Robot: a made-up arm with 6 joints.
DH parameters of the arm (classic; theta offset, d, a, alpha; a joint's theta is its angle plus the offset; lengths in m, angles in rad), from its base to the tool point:
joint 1: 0 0.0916 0 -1.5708
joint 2: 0.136 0 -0.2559 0
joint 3: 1.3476 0 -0.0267 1.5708
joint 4: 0 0.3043 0 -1.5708
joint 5: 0 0 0.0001 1.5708
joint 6: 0 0.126 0 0
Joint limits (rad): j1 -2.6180..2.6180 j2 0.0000..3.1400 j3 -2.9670..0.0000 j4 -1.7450..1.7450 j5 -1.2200..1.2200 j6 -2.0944..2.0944
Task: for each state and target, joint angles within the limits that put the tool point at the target. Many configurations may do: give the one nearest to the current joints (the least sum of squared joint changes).
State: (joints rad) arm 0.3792 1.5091 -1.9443 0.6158 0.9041 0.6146
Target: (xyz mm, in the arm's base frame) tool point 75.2 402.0 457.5
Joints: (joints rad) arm 1.2075 1.5982 -1.9428 0.7707 0.9723 0.6146
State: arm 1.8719 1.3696 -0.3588 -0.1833 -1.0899 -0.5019
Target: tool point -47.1 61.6 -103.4
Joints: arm 2.0845 1.8490 0.0000 -0.3542 -0.2494 -0.5019
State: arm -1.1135 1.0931 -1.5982 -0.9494 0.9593 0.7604
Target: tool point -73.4 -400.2 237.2
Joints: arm -1.5414 1.5828 -1.2972 -0.9483 0.9814 0.7604
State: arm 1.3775 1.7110 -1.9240 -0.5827 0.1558 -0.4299
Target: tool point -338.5 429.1 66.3
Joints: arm 2.2556 2.1818 -1.5480 -0.5504 0.1397 -0.4299
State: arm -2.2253 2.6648 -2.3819 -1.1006 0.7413 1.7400
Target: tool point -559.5 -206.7 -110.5
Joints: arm -2.6180 3.1013 -2.5047 -1.3817 0.9502 1.7400
